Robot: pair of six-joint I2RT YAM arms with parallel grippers.
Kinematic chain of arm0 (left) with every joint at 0, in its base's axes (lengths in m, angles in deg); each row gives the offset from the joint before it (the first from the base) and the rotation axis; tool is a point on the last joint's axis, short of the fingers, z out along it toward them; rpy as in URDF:
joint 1: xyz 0 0 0.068 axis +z
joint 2: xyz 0.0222 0.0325 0.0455 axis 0.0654 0.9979 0
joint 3: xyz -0.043 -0.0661 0.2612 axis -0.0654 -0.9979 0
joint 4: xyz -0.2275 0.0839 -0.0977 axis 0.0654 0.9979 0
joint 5: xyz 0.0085 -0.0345 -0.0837 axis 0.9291 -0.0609 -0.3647
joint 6: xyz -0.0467 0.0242 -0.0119 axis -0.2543 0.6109 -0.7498
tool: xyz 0 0 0 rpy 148.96 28.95 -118.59
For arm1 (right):
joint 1: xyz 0 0 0.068 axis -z
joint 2: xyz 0.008 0.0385 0.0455 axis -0.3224 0.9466 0
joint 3: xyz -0.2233 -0.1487 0.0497 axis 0.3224 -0.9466 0
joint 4: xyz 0.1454 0.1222 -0.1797 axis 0.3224 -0.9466 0
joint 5: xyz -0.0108 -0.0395 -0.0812 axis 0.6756 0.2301 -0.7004
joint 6: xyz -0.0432 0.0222 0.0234 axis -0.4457 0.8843 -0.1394
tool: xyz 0 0 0 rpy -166.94 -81.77 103.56
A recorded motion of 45 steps. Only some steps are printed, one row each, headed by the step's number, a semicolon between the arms.
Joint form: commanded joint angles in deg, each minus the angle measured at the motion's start. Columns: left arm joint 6, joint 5, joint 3, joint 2, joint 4, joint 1; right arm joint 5, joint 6, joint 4, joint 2, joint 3, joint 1.
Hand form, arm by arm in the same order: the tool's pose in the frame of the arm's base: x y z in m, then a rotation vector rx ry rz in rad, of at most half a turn. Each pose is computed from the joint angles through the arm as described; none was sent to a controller.
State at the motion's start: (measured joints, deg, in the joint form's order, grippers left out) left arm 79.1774 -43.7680 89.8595 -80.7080 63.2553 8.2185; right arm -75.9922 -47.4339 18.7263 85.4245 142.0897 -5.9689
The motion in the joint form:
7: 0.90 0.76 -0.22 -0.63 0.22 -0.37; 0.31 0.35 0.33 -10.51 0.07 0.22
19: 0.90 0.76 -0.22 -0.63 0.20 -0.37; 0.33 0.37 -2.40 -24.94 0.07 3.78
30: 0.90 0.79 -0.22 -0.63 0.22 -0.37; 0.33 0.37 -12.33 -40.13 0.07 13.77
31: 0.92 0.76 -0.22 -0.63 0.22 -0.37; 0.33 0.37 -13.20 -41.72 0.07 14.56
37: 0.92 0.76 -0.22 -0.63 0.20 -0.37; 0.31 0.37 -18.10 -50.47 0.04 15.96
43: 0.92 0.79 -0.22 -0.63 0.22 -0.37; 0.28 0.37 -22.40 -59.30 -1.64 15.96
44: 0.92 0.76 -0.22 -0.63 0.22 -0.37; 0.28 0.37 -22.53 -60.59 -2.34 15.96
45: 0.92 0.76 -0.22 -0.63 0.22 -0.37; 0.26 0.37 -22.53 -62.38 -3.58 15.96
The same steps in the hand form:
7: 0.1101 0.0038 0.1673 0.0247 1.6382 -0.0453; 0.2792 0.1297 0.3889 -0.5448 2.3642 0.2586
19: 0.1101 0.0038 0.1673 0.0247 1.6378 -0.0453; 0.2113 0.0832 0.4477 -0.4377 2.1747 0.2604
30: 0.1101 0.0039 0.1673 0.0243 1.6382 -0.0449; 0.1213 0.0255 0.4733 -0.2389 2.1055 0.1689
31: 0.1101 0.0038 0.1673 0.0249 1.6382 -0.0450; 0.1109 0.0219 0.4746 -0.2235 2.0941 0.1613
37: 0.1101 0.0038 0.1673 0.0250 1.6378 -0.0450; 0.0524 0.0101 0.4758 -0.1938 2.0293 0.1485
43: 0.1101 0.0039 0.1673 0.0245 1.6382 -0.0446; -0.0001 0.0019 0.4634 -0.1906 1.9796 0.1496
44: 0.1101 0.0038 0.1673 0.0249 1.6382 -0.0450; -0.0057 0.0010 0.4604 -0.1901 1.9716 0.1498
45: 0.1101 0.0038 0.1673 0.0249 1.6382 -0.0450; -0.0122 0.0000 0.4554 -0.1893 1.9620 0.1498

